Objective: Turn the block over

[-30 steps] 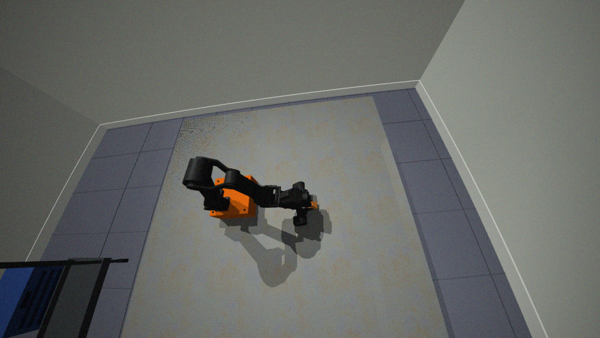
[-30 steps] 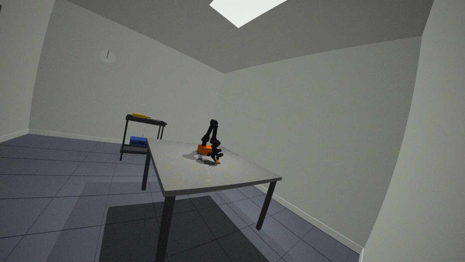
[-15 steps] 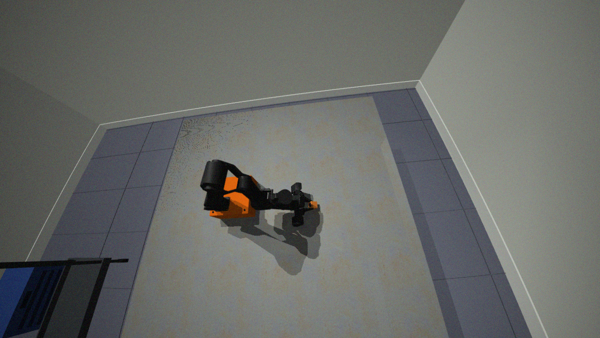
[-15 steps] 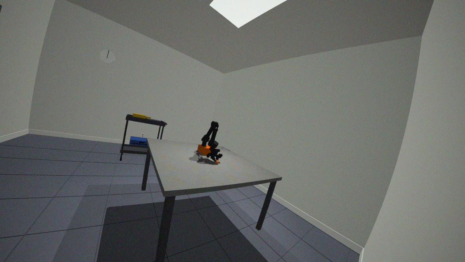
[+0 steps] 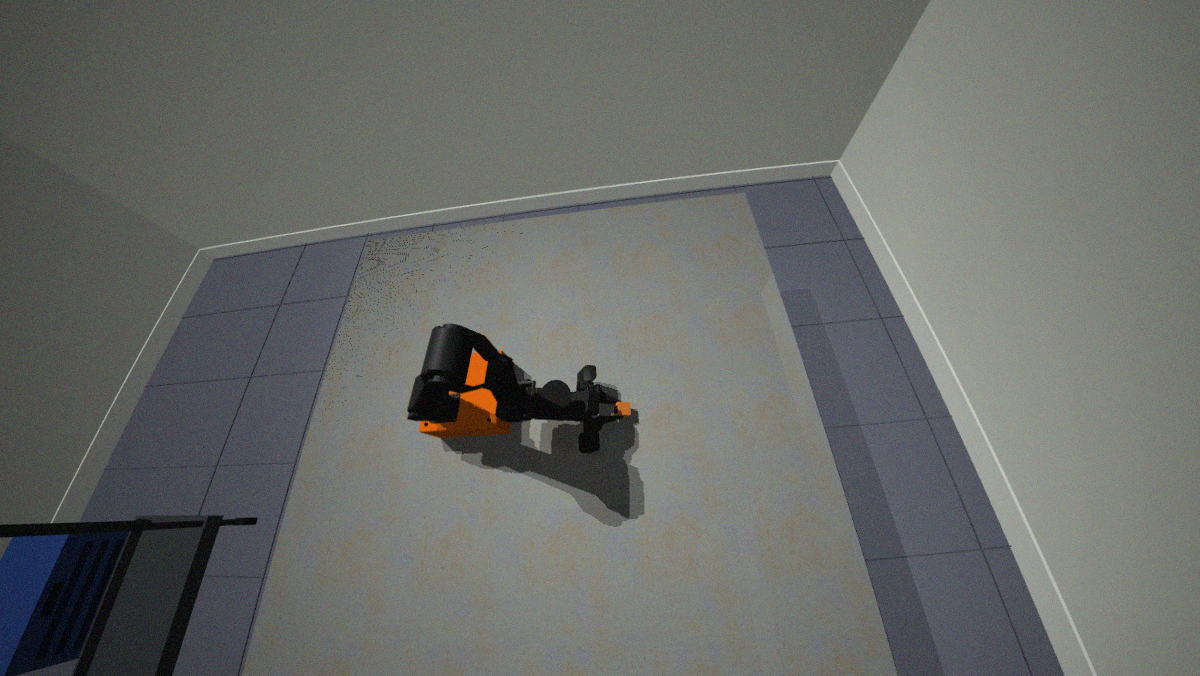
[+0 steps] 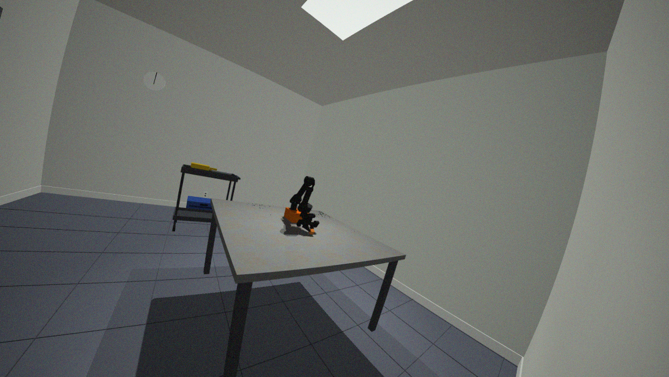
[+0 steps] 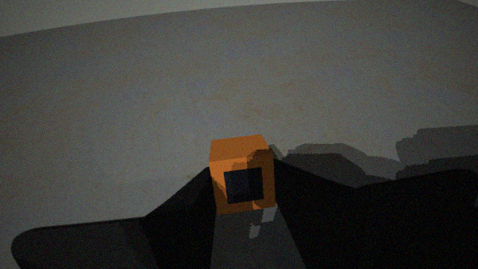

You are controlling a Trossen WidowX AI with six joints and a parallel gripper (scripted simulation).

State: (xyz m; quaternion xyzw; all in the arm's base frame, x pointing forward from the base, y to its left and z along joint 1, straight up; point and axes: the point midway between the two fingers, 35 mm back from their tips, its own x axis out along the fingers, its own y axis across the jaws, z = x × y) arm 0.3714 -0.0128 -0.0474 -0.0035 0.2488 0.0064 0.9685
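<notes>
My gripper tip is 10 mm past the orange block.
</notes>
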